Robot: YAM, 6 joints.
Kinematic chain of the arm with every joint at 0, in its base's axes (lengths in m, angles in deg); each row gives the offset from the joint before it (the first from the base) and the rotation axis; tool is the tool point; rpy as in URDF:
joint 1: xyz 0 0 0.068 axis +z
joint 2: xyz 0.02 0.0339 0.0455 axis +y
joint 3: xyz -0.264 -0.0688 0 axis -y
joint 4: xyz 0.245 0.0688 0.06 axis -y
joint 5: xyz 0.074 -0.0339 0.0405 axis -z
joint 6: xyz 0.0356 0 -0.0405 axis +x
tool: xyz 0 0 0 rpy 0 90 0
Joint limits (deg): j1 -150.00..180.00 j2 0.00..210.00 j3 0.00..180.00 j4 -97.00..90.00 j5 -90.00..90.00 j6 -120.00..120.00
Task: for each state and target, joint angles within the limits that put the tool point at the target. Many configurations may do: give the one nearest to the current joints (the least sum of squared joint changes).
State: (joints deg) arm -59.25 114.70 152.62 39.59 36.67 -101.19
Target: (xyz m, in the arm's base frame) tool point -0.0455 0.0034 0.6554
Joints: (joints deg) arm -42.00 100.64 180.00 82.09 51.66 -101.19
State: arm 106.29 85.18 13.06 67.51 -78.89 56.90
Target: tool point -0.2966 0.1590 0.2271
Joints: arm 145.97 99.01 44.63 66.13 -74.14 56.90
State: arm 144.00 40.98 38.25 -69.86 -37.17 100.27
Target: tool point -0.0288 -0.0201 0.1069
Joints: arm 162.89 41.76 6.37 -76.50 -51.05 100.27
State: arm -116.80 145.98 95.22 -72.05 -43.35 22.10
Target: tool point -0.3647 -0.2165 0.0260
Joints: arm -150.00 147.69 103.94 -66.35 -8.31 22.10
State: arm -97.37 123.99 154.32 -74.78 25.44 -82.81
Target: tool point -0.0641 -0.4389 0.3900
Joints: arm -96.35 127.22 150.57 -77.34 25.27 -82.81
